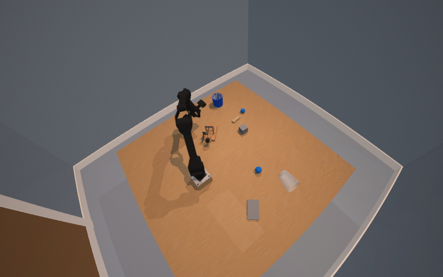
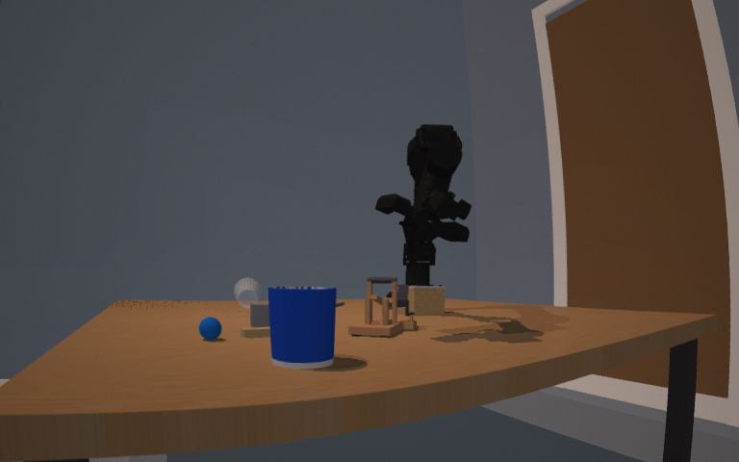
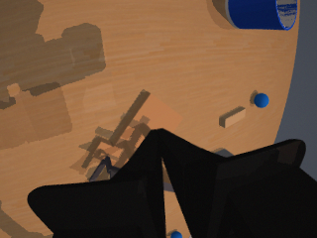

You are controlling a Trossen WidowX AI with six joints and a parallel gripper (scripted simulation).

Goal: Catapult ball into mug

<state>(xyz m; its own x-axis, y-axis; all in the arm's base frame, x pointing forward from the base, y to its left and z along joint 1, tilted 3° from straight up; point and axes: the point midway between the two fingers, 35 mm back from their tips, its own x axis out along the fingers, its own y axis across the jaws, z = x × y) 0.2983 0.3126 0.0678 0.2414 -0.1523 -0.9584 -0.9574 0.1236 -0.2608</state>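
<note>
The ball is 15 cm to the right of my gripper tip, 8 cm below it and 8 cm behind it. Round my gripper tip: wooden block: 23 cm ahead, 15 cm to the right, 13 cm below; wooden catapult: 10 cm to the right, 8 cm below, 4 cm behind; blue mug: 27 cm ahead, 11 cm below, 8 cm to the left.
</note>
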